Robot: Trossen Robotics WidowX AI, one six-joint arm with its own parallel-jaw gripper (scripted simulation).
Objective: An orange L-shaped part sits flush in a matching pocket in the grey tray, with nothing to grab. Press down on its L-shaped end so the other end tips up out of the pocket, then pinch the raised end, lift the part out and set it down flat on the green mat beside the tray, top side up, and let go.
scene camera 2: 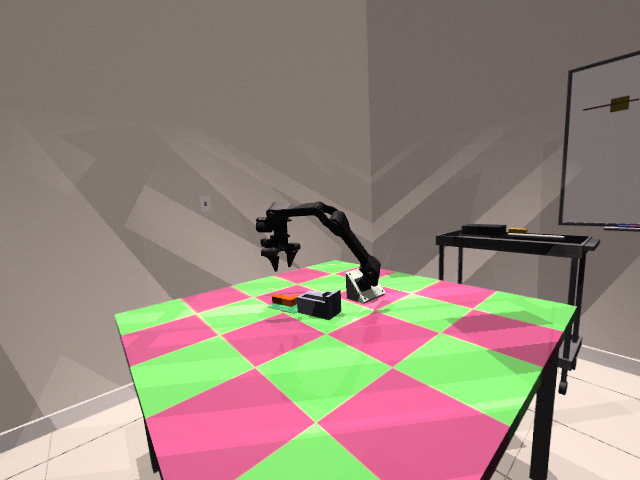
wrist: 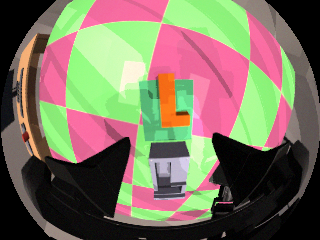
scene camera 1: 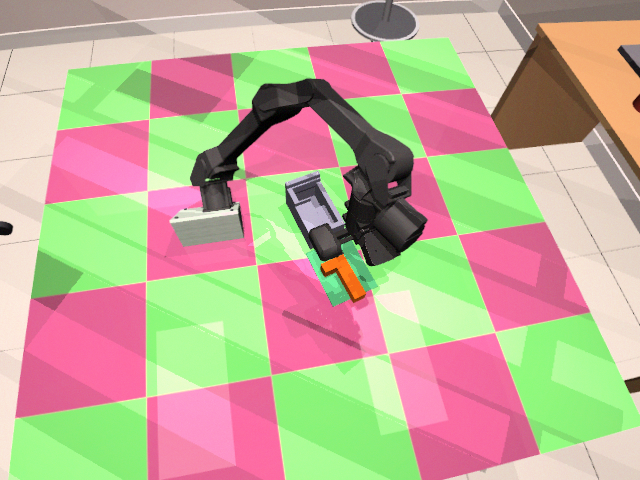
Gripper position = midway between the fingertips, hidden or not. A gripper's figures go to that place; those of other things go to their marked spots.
Scene:
My gripper [wrist: 172, 139]: 0.10 m from the lens. An orange L-shaped part [wrist: 169, 118]: 0.23 m from the lens. A green mat [wrist: 149, 90]: 0.25 m from the lens.

